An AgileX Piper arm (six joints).
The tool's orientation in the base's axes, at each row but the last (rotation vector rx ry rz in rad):
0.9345, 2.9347, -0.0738
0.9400, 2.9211, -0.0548
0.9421, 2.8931, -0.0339
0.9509, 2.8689, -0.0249
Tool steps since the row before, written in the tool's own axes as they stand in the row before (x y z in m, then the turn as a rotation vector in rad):
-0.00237, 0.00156, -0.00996, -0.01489, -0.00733, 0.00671
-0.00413, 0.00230, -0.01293, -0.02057, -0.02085, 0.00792
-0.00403, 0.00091, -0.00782, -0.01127, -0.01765, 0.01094
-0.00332, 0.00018, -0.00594, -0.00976, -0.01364, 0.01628
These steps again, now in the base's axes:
0.00240, 0.00054, 0.01006, 0.00817, -0.01498, -0.00541
0.00394, 0.00019, 0.01319, 0.00495, -0.02932, -0.00601
0.00310, -0.00122, 0.00819, -0.00038, -0.02144, -0.00992
0.00211, -0.00151, 0.00629, 0.00139, -0.01761, -0.01531

